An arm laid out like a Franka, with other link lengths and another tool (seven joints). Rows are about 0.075 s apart.
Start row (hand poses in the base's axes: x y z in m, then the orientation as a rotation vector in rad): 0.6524 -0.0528 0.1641 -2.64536 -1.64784 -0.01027
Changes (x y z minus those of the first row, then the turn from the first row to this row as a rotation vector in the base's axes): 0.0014 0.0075 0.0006 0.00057 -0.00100 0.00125; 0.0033 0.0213 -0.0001 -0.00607 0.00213 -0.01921; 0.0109 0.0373 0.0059 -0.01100 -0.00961 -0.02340; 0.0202 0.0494 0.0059 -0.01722 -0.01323 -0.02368; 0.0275 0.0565 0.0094 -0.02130 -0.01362 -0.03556; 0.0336 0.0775 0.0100 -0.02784 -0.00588 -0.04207; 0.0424 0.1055 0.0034 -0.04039 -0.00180 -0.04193; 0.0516 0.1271 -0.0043 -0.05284 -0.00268 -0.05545; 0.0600 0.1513 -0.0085 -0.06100 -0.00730 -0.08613; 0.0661 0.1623 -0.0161 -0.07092 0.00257 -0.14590; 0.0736 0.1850 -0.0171 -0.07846 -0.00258 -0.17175; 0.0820 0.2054 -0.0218 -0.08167 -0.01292 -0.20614; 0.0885 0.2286 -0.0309 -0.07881 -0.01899 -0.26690; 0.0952 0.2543 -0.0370 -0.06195 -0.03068 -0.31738
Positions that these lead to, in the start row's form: 0.6538 -0.0453 0.1647 -2.64435 -1.64953 -0.01204; 0.6557 -0.0315 0.1640 -2.66461 -1.62443 -0.00283; 0.6633 -0.0155 0.1700 -2.67677 -1.62439 -0.01444; 0.6726 -0.0034 0.1700 -2.68314 -1.62778 -0.01414; 0.6799 0.0037 0.1735 2.69520 1.61326 0.01151; 0.6860 0.0247 0.1741 2.69927 1.60357 -0.00410; 0.6948 0.0527 0.1675 2.69188 1.59926 -0.01990; 0.7040 0.0743 0.1598 2.69304 1.57535 -0.02867; 0.7124 0.0985 0.1556 2.70862 1.52923 -0.02860; 0.7185 0.1095 0.1480 2.74999 1.44569 -0.04855; 0.7260 0.1322 0.1470 2.76024 1.40590 -0.04731; 0.7344 0.1526 0.1423 2.77662 1.35481 -0.03559; 0.7409 0.1758 0.1332 2.81564 1.26962 -0.02413; 0.7476 0.2015 0.1271 2.85405 1.20158 0.00583
